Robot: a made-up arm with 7 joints.
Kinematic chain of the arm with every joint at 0, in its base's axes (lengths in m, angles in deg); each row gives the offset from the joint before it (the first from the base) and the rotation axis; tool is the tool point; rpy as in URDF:
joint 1: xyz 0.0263 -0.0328 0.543 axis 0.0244 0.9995 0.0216
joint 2: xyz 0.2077 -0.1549 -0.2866 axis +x
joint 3: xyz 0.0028 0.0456 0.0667 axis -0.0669 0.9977 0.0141
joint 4: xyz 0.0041 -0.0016 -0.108 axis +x
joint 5: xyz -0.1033 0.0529 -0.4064 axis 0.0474 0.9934 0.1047
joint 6: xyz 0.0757 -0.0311 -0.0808 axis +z
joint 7: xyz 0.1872 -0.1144 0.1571 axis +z
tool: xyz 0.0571 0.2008 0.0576 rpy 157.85 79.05 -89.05
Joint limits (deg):
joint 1: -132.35..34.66
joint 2: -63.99..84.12
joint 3: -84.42..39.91
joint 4: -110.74..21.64
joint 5: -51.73..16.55
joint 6: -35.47..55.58
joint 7: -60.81..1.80
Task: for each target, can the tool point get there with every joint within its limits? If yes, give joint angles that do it. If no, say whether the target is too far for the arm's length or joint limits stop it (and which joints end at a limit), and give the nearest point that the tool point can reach.
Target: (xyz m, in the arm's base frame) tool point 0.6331 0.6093 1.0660
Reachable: no: joint limits stop it (at a limit: joint 3, joint 4, joint 5, joint 7) | nearest point 0.5601 0.3582 1.0030 | short by 0.269 m
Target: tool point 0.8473 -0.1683 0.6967
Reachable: yes | joints -49.78 -2.15 -20.94 -12.57 8.46 -2.91 -18.43
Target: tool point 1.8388 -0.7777 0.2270
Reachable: no: too far | nearest point 0.9497 -0.4015 0.3823 | short by 0.978 m
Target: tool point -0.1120 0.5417 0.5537
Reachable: no: joint limits stop it (at a limit: joint 1, joint 2, joint 3, joint 5, joint 7) | nearest point -0.0543 0.3349 0.6487 | short by 0.235 m
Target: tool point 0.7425 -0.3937 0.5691
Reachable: yes | joints -40.78 -8.03 -17.71 -61.20 5.50 1.78 -8.46
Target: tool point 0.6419 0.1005 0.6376
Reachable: yes | joints -35.34 53.57 -12.84 -5.88 -3.87 19.36 -28.29
